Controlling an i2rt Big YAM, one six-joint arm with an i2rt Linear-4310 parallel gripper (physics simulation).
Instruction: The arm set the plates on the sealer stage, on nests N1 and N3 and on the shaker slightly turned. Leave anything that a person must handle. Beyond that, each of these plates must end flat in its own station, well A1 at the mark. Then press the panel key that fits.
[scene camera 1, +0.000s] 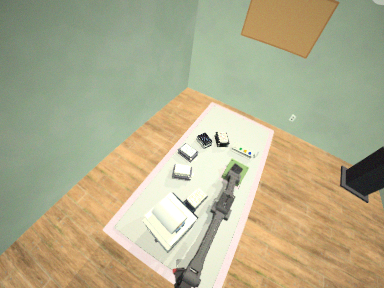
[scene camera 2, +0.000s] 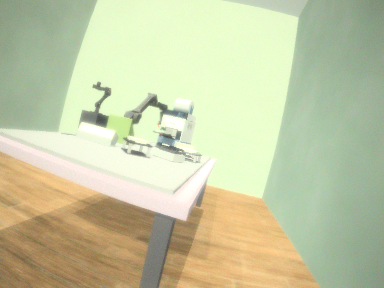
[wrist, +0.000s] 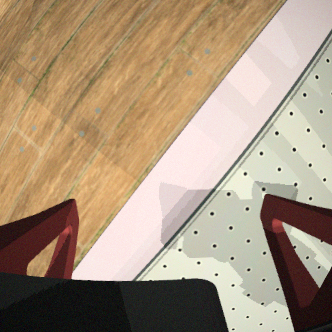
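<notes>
My gripper (wrist: 172, 208) is open and empty, high above the table edge; its red fingers stand wide apart in the wrist view. In scene camera 1 it is near the bottom, past the white sealer (scene camera 1: 169, 217). A pale plate-like top (scene camera 1: 196, 198) is at the sealer's stage. White-topped pieces stand at two stations (scene camera 1: 182, 170) (scene camera 1: 188, 151). A black dotted piece (scene camera 1: 204, 139) and a pale-topped dark one (scene camera 1: 222, 138) stand farther off. The key panel (scene camera 1: 243, 151) has green, yellow and blue keys. Station labels, A1 marks, small turns and plate seating are too small to tell.
The dark arm (scene camera 1: 205, 240) reaches along the table's right side from a green mat (scene camera 1: 243, 167). The pink table border (wrist: 185, 160) runs diagonally beside a perforated surface (wrist: 285, 170), with wood floor beyond. The tall sealer stands beside the arm. A black stand (scene camera 1: 367, 175) is off the table.
</notes>
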